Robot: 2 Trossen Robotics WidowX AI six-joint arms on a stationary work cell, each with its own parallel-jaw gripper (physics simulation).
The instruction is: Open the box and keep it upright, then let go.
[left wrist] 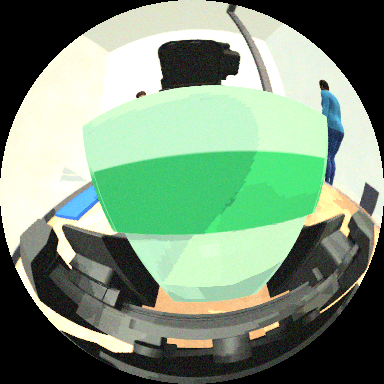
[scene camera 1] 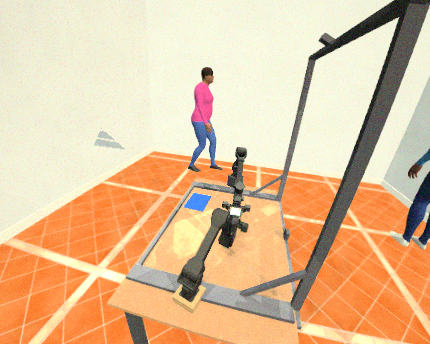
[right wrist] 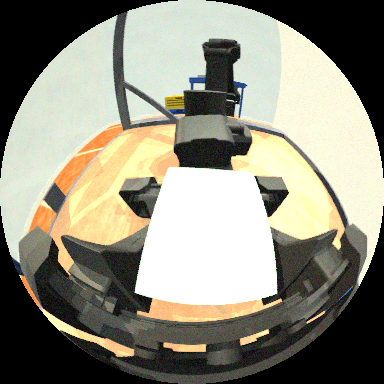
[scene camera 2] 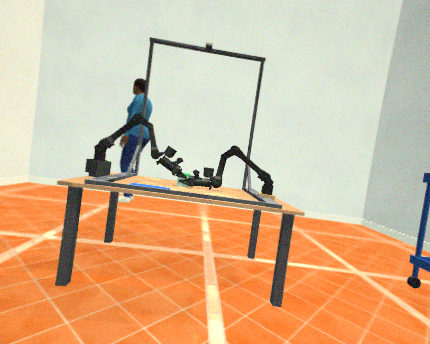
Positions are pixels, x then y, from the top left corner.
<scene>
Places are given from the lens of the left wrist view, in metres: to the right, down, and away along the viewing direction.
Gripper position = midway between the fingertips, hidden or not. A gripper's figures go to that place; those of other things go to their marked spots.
left gripper (left wrist: 209, 208): 0.01, 0.01, 0.10
flat blue square (left wrist: 75, 208): -0.25, 0.04, 0.18
pale green box (left wrist: 216, 266): 0.01, 0.02, 0.04
The marked spots on the pale green box and the flat blue square are 0.30 m apart.
</scene>
